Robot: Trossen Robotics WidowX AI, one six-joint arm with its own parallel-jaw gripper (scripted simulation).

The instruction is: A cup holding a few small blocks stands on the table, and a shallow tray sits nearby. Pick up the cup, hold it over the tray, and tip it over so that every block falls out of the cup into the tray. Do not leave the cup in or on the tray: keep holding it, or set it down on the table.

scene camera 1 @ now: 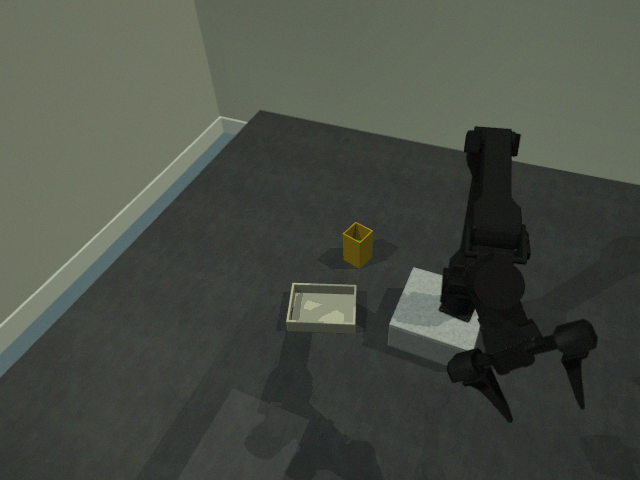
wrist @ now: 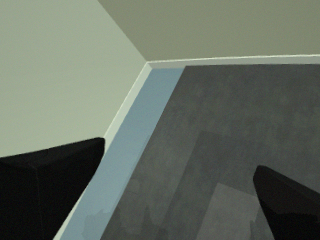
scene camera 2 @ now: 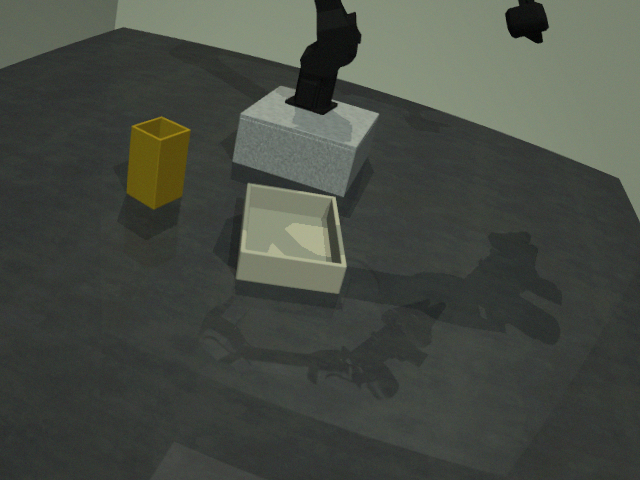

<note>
My gripper [scene camera 1: 545, 414] is open and holds nothing. Further things: a tall yellow square cup [scene camera 2: 158, 148].
The tall yellow square cup shows as well in scene camera 1 [scene camera 1: 357, 253]. My gripper shows as well in the wrist view [wrist: 180, 159]. The wrist view does not show the tall yellow square cup: it is out of frame.
</note>
